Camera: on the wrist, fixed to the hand. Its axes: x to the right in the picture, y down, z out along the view.
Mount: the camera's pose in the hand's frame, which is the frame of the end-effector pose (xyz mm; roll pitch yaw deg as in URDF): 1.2 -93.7 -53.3 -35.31 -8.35 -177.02
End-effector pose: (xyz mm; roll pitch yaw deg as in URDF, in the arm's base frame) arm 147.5 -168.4 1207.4 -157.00 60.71 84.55
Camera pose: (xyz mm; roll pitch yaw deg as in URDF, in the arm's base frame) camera 89.5 -87.2 1248.3 130.45 -53.72 -105.58
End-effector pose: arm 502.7 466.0 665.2 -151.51 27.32 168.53
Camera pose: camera 449.2 418.8 746.0 119.32 -21.22 -18.52
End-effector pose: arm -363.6 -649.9 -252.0 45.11 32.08 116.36
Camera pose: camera -314.1 -685.9 -340.8 -85.69 -35.50 -53.80
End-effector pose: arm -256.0 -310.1 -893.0 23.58 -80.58 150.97
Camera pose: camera -299.3 -212.2 -905.9 -38.07 73.00 -7.93
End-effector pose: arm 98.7 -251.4 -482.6 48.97 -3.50 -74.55
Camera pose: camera 80.2 -264.4 -588.0 -83.79 0.22 113.69
